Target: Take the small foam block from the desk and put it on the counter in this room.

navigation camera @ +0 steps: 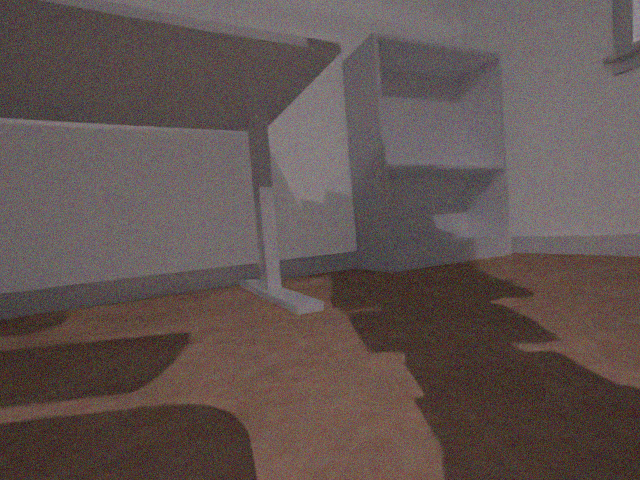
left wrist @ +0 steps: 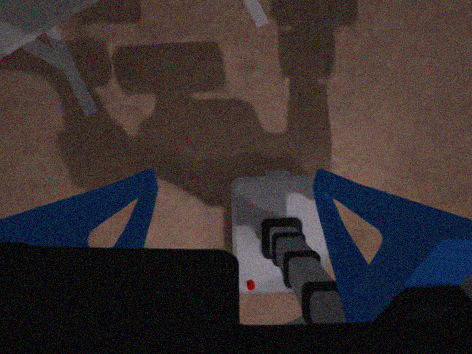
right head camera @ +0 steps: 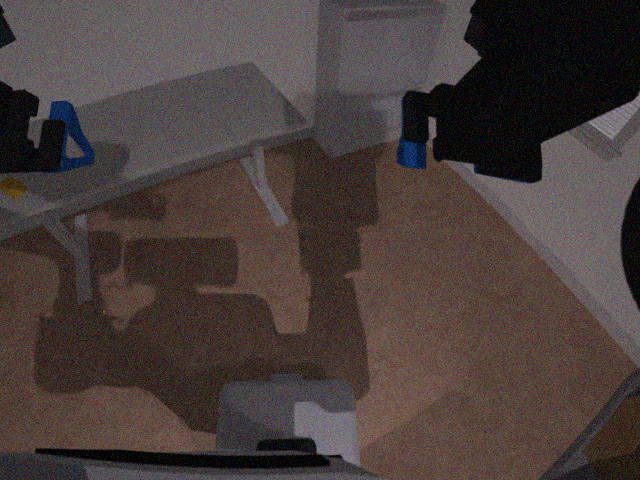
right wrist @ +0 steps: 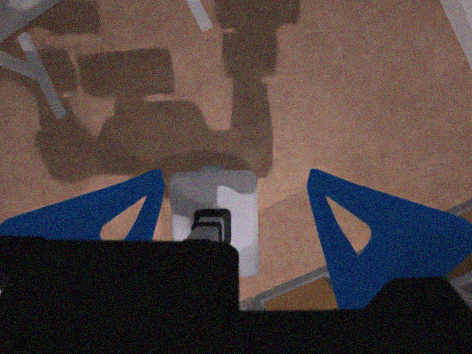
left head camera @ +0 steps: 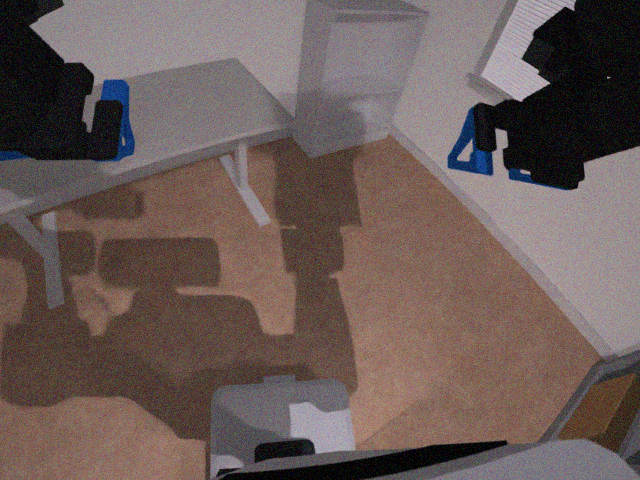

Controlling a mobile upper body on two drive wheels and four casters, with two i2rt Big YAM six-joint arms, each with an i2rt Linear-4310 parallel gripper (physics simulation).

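Frame: origin at the left arm's base, x ahead, y left, z up, level; metres.
Seen in the pictures: left gripper, fingertip midpoint: (left wrist: 235,178) (right head camera: 57,159) (left head camera: 88,148); right gripper, fingertip midpoint: (right head camera: 438,162) (right wrist: 235,177) (left head camera: 480,168).
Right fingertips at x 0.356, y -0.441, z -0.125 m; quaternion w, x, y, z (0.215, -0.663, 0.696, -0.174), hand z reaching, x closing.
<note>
Pixels of each thing's middle, then the offset from my right fingertips to it. "pt": a spot on its surface instead.
- small yellow-orange piece, body centre: (right head camera: 12,187) 1.346 m left, 0.565 m ahead, 0.542 m down
- grey open-fronted cabinet, surface spot: (navigation camera: 364,155) pt 0.025 m right, 1.710 m ahead, 0.727 m down
The desk (left head camera: 206,103) (right head camera: 206,113) (navigation camera: 155,77) is a long grey table on pale legs, at the upper left in the head views. A small yellow-orange piece (right head camera: 12,187) lies on it at the left edge of the right head view; I cannot tell whether it is the foam block. I cannot make out a counter. My left gripper (left head camera: 62,155) (left wrist: 235,178) is open and empty, over the desk's left part in the left head picture. My right gripper (left head camera: 501,173) (right head camera: 457,167) (right wrist: 235,177) is open and empty, to the right of the desk.
A grey open-fronted cabinet (left head camera: 310,77) (right head camera: 328,77) (navigation camera: 364,155) stands in the corner beyond the desk's right end. A grey shelf rack (left head camera: 571,400) with brown boxes is at the lower right. My pale base (left head camera: 237,408) (right head camera: 248,408) shows at the bottom. Shadows cross the floor.
</note>
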